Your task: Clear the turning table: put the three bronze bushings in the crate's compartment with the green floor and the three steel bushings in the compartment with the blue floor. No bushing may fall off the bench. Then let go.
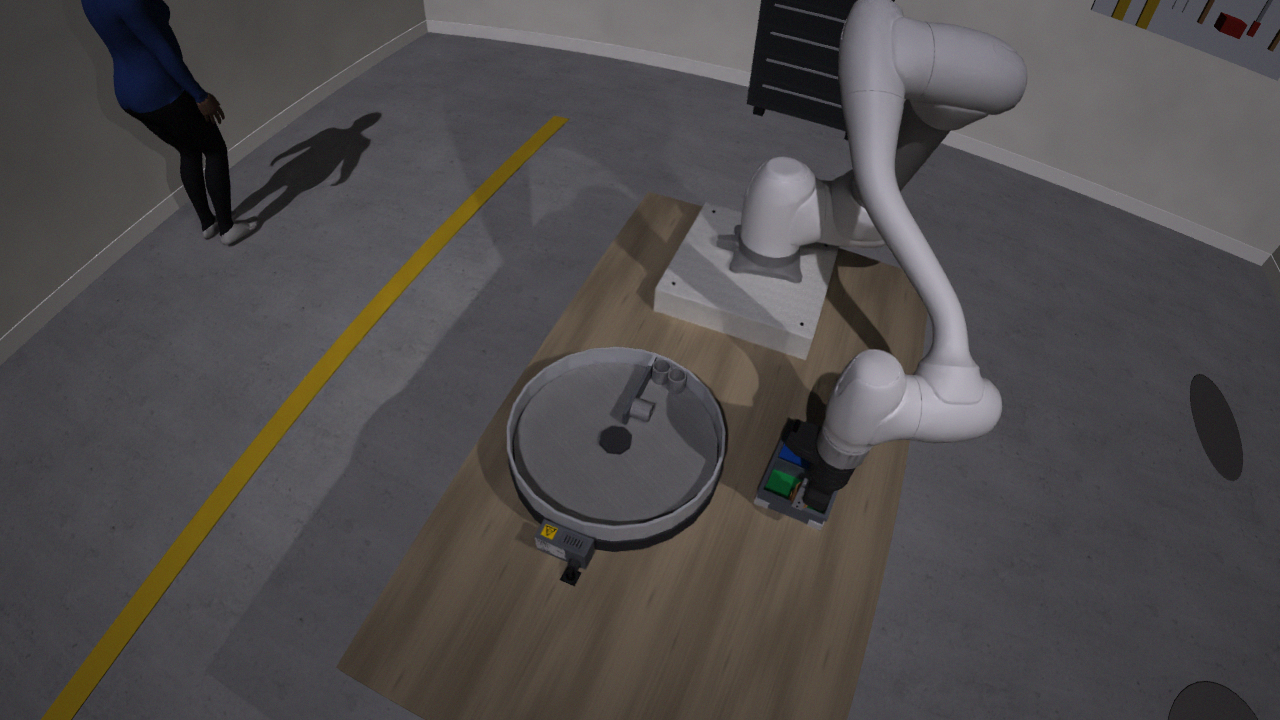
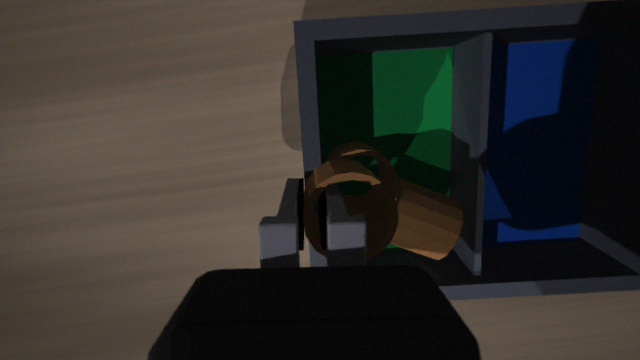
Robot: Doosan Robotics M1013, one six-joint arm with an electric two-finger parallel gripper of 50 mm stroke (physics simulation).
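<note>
My gripper (image 1: 812,503) (image 2: 311,199) is shut on the wall of a bronze bushing (image 2: 382,220), one finger inside its bore, low over the near left corner of the green-floored compartment (image 1: 781,483) (image 2: 400,95). A second bronze bushing (image 2: 389,167) shows partly behind it, upright in that compartment. A third bronze bushing (image 2: 430,220) lies on its side against the divider. The blue-floored compartment (image 1: 791,454) (image 2: 532,90) shows no bushing in its visible part. On the turning table (image 1: 572,479), two steel bushings (image 1: 660,375) (image 1: 677,382) stand upright and one steel bushing (image 1: 642,411) lies on its side.
The crate (image 1: 792,513) (image 2: 380,30) has a raised divider (image 2: 482,125) right of the held bushing. A straight bar (image 1: 636,394) runs beside the steel bushings inside the table's raised rim. A grey sensor box (image 1: 565,543) stands at the rim. A person (image 1: 152,71) stands beyond the yellow line.
</note>
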